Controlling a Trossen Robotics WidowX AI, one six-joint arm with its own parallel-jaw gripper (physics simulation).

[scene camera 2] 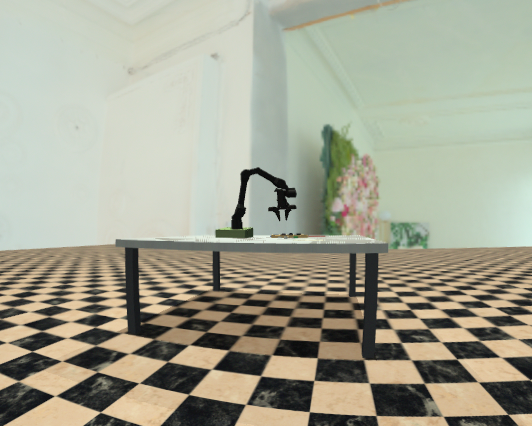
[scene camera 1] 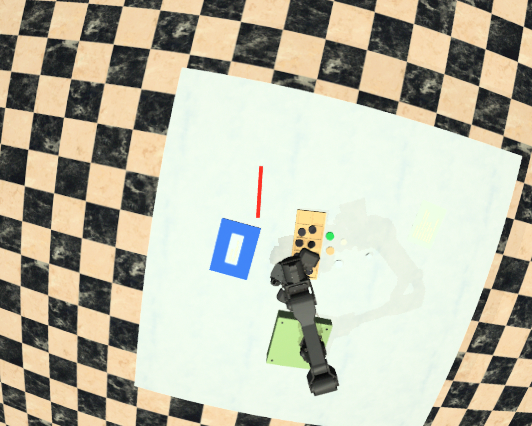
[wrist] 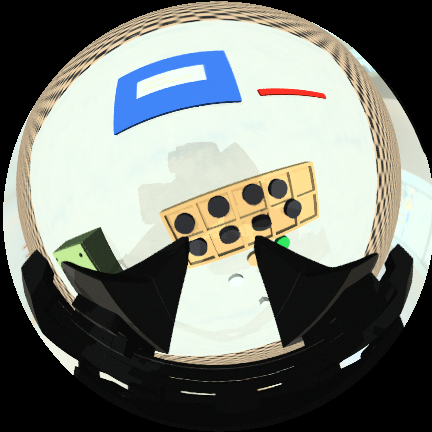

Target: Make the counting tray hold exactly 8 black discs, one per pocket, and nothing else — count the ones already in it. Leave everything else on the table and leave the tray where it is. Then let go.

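Note:
The tan counting tray [scene camera 1: 311, 216] [wrist: 303, 181] has two rows of pockets. Black discs [scene camera 1: 302, 232] [wrist: 218, 206] lie in both rows, one visible in each of several pockets. The pair of pockets at the tray's far end holds no disc. One disc [wrist: 293, 207] beside them looks close to a divider; I cannot tell how flat it sits. My gripper [scene camera 2: 282, 219] [wrist: 221, 241] is partly open with nothing between its fingers. It hangs above the tray, apart from it. In scene camera 1 the arm hides part of the tray.
A green disc [scene camera 1: 329, 236] [wrist: 283, 243], an orange disc [scene camera 1: 330, 250] [wrist: 252, 259] and a cream disc [scene camera 1: 343, 242] lie beside the tray. Small whitish pieces [wrist: 236, 279] lie farther out. A blue frame [scene camera 1: 217, 255] [wrist: 125, 110] and red bar [scene camera 1: 259, 192] [wrist: 292, 93] lie opposite. The arm stands on a green base [scene camera 1: 287, 345].

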